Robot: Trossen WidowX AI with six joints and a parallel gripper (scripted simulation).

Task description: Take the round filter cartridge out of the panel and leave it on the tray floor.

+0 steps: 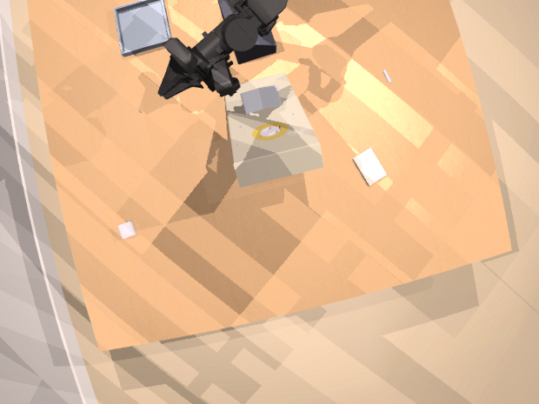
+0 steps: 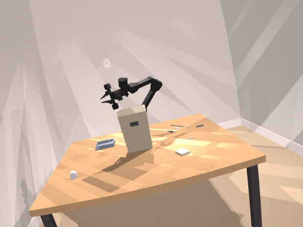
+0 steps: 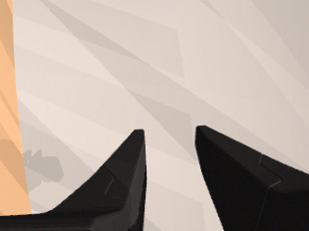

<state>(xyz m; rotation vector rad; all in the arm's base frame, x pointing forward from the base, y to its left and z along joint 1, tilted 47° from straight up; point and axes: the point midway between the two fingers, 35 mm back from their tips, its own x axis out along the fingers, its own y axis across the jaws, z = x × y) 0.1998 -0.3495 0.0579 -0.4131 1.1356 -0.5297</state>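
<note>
My gripper tip is 140 mm short of the round filter cartridge, 170 mm to the right of it and 160 mm above it. Round my gripper tip: flat beige block (300 mm ahead, 410 mm to the left, 410 mm below); blue-grey tray (350 mm behind, 40 mm to the right, 410 mm below); service panel box (100 mm ahead, 180 mm to the left, 230 mm below).
</note>
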